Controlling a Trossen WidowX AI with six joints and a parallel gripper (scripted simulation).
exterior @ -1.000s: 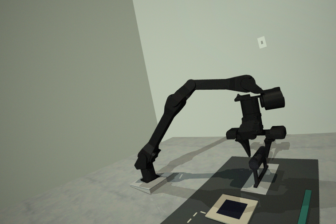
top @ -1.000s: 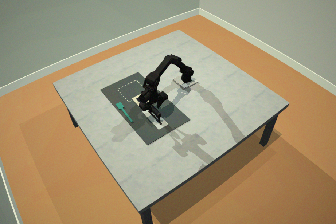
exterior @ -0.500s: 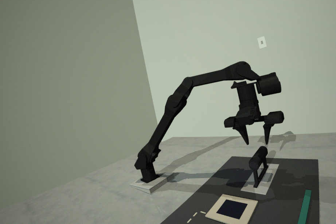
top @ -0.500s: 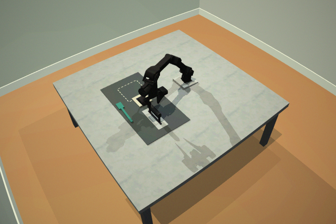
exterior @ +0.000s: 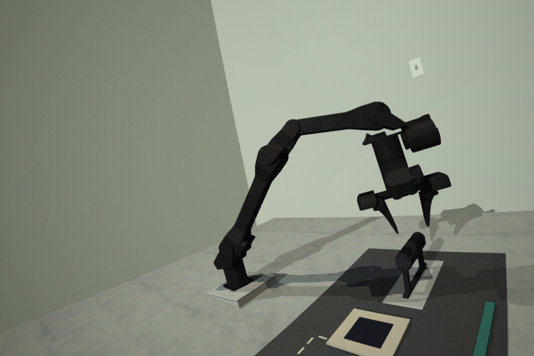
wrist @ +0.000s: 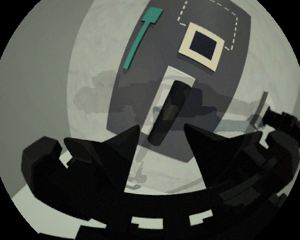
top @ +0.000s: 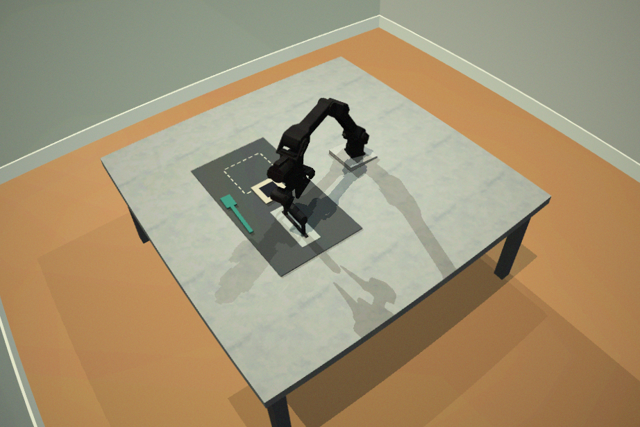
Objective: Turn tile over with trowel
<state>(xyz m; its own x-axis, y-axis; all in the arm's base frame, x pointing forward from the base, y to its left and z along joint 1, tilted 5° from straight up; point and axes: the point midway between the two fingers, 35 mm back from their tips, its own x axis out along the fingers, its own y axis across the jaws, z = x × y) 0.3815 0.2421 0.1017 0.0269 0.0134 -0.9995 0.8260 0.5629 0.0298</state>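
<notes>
The dark mat is 170 mm to the right of my gripper tip, 130 mm below it and 20 mm ahead of it. Also, from my gripper tip: cream tile (210 mm to the right, 110 mm below); then teal trowel (170 mm to the right, 160 mm ahead, 110 mm below).
</notes>
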